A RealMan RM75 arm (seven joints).
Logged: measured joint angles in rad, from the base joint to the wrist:
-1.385, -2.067, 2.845, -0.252, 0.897, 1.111, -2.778
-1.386, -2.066, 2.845, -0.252, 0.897, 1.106, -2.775
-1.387, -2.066, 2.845, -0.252, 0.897, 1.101, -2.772
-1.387, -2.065, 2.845, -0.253, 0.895, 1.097, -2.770
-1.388, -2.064, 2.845, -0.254, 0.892, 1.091, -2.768
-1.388, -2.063, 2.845, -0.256, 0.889, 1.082, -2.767
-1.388, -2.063, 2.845, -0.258, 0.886, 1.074, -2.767
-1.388, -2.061, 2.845, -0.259, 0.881, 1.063, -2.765
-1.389, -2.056, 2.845, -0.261, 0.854, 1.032, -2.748
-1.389, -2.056, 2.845, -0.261, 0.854, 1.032, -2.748
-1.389, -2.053, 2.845, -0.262, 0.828, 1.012, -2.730
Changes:
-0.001, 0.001, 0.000, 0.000, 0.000, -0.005, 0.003
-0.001, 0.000, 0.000, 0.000, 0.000, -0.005, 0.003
0.000, 0.001, 0.000, -0.001, -0.002, -0.004, 0.002
-0.001, 0.001, 0.000, -0.001, -0.003, -0.006, 0.002
0.000, 0.001, 0.000, -0.002, -0.003, -0.009, 0.001
0.000, 0.000, 0.000, -0.002, -0.003, -0.008, 0.000
0.000, 0.002, 0.000, -0.001, -0.005, -0.011, 0.002
-0.001, 0.005, 0.000, -0.002, -0.027, -0.031, 0.017
0.000, 0.000, 0.000, 0.000, 0.000, 0.000, 0.000
0.000, 0.003, 0.000, -0.001, -0.026, -0.020, 0.018

